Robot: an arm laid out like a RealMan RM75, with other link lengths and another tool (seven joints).
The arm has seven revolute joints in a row. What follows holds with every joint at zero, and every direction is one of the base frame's.
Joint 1 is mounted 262.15 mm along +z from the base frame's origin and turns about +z.
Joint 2 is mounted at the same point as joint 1 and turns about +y.
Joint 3 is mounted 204.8 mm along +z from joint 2 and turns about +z.
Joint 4 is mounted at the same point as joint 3 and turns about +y.
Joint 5 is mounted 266.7 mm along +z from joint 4 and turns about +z.
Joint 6 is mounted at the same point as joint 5 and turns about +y.
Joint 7 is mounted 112.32 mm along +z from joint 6 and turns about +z.
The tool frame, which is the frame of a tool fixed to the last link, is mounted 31 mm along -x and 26 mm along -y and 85 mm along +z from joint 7; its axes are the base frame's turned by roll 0.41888, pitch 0 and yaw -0.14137 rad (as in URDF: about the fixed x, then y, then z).
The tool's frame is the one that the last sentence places.
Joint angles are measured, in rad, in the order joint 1, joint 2, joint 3, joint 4, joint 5, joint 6, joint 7. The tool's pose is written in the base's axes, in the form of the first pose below.
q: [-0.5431 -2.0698 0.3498 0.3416 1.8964 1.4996 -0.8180]
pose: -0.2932 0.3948 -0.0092 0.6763 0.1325 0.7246 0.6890 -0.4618 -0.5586
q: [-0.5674 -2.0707 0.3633 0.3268 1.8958 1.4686 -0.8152]
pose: -0.2876 0.4014 -0.0159 0.6866 0.1374 0.7139 0.6797 -0.4698 -0.5633
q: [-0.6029 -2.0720 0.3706 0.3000 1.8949 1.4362 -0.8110]
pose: -0.2775 0.4093 -0.0253 0.6909 0.1408 0.7091 0.6735 -0.4819 -0.5605
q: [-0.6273 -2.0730 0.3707 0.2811 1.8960 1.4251 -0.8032]
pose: -0.2686 0.4137 -0.0313 0.6919 0.1356 0.7091 0.6670 -0.4960 -0.5559
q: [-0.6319 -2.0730 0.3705 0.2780 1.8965 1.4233 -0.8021]
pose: -0.2670 0.4145 -0.0322 0.6922 0.1345 0.7090 0.6656 -0.4987 -0.5552
